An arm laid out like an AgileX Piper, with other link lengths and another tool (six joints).
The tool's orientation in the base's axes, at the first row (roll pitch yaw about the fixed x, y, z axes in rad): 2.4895, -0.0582, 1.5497
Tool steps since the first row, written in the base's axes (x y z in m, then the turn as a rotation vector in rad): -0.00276, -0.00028, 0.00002, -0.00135, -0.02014, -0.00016; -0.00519, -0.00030, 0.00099, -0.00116, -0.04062, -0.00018; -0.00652, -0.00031, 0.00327, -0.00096, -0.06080, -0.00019; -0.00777, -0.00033, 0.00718, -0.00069, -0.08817, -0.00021; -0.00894, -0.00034, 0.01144, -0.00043, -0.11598, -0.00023; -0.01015, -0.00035, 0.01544, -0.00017, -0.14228, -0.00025; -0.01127, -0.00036, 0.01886, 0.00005, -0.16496, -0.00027; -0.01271, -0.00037, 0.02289, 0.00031, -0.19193, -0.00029; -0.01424, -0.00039, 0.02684, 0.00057, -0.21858, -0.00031; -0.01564, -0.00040, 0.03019, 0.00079, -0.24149, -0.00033; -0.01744, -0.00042, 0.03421, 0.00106, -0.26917, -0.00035
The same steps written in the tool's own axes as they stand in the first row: -0.00034, -0.00216, -0.00170, -0.02014, -0.00012, -0.00137; -0.00035, -0.00350, -0.00395, -0.04058, 0.00108, -0.00192; -0.00026, -0.00318, -0.00657, -0.06071, 0.00229, -0.00246; -0.00008, -0.00180, -0.01043, -0.08803, 0.00391, -0.00320; 0.00014, -0.00015, -0.01452, -0.11578, 0.00556, -0.00395; 0.00034, 0.00131, -0.01843, -0.14203, 0.00712, -0.00466; 0.00050, 0.00250, -0.02183, -0.16466, 0.00846, -0.00527; 0.00069, 0.00380, -0.02590, -0.19157, 0.01006, -0.00600; 0.00087, 0.00498, -0.02996, -0.21817, 0.01164, -0.00671; 0.00103, 0.00589, -0.03347, -0.24103, 0.01300, -0.00733; 0.00120, 0.00690, -0.03776, -0.26865, 0.01464, -0.00807
